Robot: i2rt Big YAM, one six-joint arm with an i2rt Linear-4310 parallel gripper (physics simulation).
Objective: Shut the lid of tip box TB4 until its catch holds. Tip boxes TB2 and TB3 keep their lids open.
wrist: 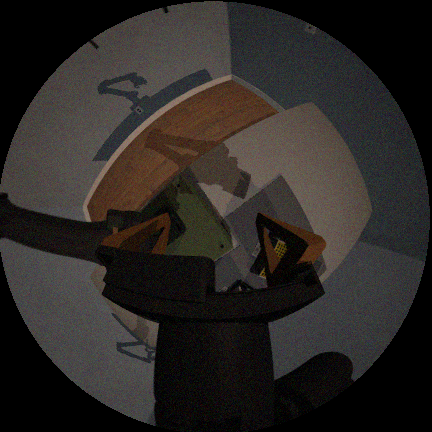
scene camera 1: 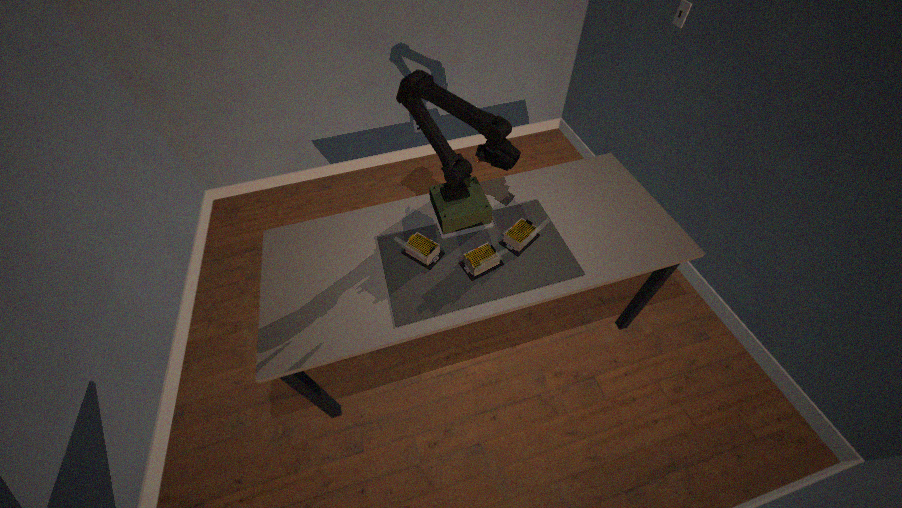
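Pixels of known places: gripper, between the fingertips: (wrist: 212, 216) (scene camera 1: 493, 163); arm's base, origin of its link: (scene camera 1: 454, 193).
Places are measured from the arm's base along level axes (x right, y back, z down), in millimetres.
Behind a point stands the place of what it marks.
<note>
Three tip boxes with yellow tips stand on dark bases: a left one (scene camera 1: 422, 248) @(z 30, x 215, y -240 mm), a middle one (scene camera 1: 481, 259) @(z 30, x 4, y -369 mm) and a right one (scene camera 1: 520, 233) @(z 29, x -197, y -292 mm). Their labels are too small to read, so I cannot tell which is TB4. Pale lids stand open at the left box's upper left and the right box's upper right; the middle box's lid looks open toward its right. My gripper (scene camera 1: 498, 157) @(z -170, x -152, y -59 mm) (wrist: 212, 216) @(z -170, x -152, y -59 mm) is open and empty, high above the table's back edge, well apart from the boxes. In the wrist view, yellow tips (wrist: 281, 248) @(z 29, x -232, y -246 mm) show partly behind the right finger.
The boxes stand on a grey mat (scene camera 1: 536, 271) @(z 86, x -203, y -457 mm) (wrist: 260, 205) @(z 87, x -262, y -115 mm) on the pale table (scene camera 1: 631, 220) @(z 90, x -727, y -333 mm) (wrist: 335, 165) @(z 90, x -684, y -194 mm). The green arm base (scene camera 1: 463, 211) @(z 1, x -2, y -120 mm) (wrist: 197, 225) @(z 0, x -88, y -51 mm) stands at the mat's back edge, close behind the boxes. A wall rises behind the table.
</note>
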